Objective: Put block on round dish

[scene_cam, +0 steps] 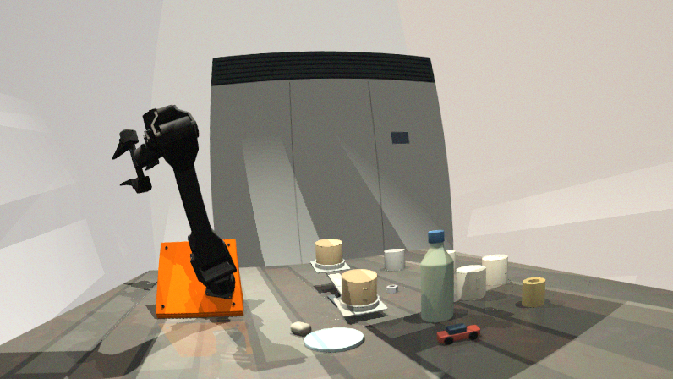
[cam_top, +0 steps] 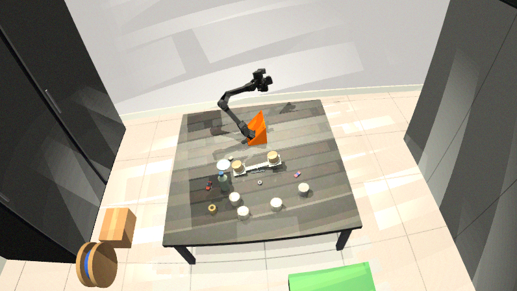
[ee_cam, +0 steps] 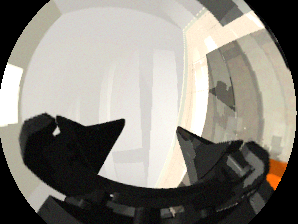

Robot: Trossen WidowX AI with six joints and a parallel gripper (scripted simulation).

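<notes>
Now: gripper tip 65 cm short of the tan cup, 31 cm above it and 23 cm to the left of it. The rest, counted from my gripper tip: pebble: 53 cm ahead, 36 cm below, 28 cm to the right; pale green block: 65 cm ahead, 33 cm below, 21 cm to the right; balance: 64 cm ahead, 33 cm below, 8 cm to the right.
</notes>
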